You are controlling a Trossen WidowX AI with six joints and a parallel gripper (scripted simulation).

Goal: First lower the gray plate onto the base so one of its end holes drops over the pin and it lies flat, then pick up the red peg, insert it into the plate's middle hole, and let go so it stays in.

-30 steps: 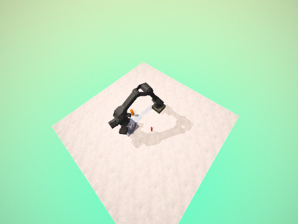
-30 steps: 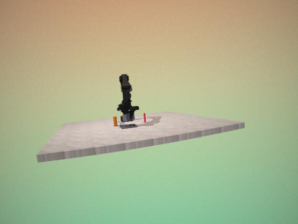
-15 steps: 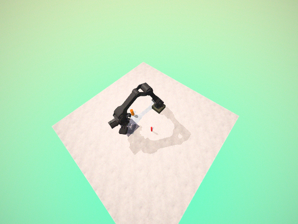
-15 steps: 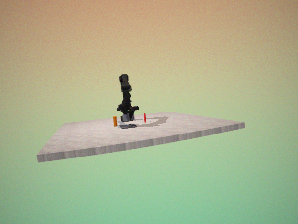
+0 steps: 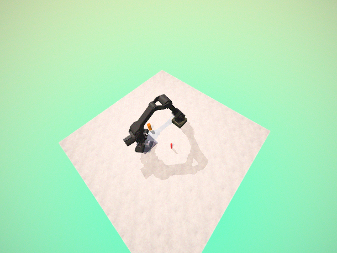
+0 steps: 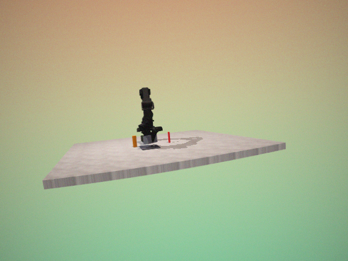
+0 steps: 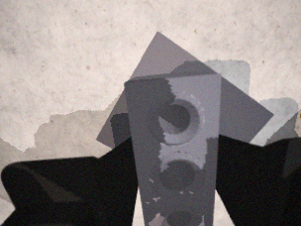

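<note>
Right now my gripper tip is 2 cm past the dark square base, 1 cm to the right of it and 3 cm above it. Round my gripper tip: gray plate (3 cm above); then red peg (16 cm behind, 15 cm to the left); then orange cylinder (12 cm behind, 11 cm to the right).
</note>
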